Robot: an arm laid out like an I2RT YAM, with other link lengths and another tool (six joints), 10 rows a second.
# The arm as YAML. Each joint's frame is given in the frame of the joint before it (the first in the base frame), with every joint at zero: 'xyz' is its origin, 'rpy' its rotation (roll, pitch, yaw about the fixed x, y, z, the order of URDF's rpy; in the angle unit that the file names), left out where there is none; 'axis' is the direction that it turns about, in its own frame. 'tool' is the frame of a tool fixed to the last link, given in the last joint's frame.
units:
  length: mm
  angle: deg
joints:
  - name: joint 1
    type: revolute
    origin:
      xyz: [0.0, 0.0, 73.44]
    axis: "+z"
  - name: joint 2
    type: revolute
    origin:
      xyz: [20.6, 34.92, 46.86]
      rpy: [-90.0, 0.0, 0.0]
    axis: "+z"
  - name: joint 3
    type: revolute
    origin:
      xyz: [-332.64, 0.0, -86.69]
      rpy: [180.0, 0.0, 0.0]
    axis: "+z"
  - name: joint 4
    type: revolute
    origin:
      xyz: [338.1, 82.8, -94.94]
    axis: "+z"
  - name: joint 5
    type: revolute
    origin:
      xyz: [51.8, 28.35, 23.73]
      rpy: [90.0, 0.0, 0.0]
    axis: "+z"
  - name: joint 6
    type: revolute
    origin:
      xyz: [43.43, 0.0, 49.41]
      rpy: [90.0, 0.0, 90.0]
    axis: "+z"
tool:
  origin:
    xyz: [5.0, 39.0, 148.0]
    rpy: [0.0, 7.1, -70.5]
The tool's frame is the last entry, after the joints.
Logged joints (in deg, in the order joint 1, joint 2, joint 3, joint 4, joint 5, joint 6), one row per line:
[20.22, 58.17, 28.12, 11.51, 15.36, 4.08]
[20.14, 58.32, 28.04, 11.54, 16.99, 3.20]
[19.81, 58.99, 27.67, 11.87, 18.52, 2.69]
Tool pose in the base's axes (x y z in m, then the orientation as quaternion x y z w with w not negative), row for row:
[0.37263, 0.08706, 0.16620, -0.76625, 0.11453, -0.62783, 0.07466]
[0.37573, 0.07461, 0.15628, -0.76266, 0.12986, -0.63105, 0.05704]
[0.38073, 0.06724, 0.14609, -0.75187, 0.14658, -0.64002, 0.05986]
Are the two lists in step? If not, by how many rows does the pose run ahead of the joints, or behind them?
The pose runs 2 rows ahead of the joints: the pose in row i belongs to the joints in row i + 2.
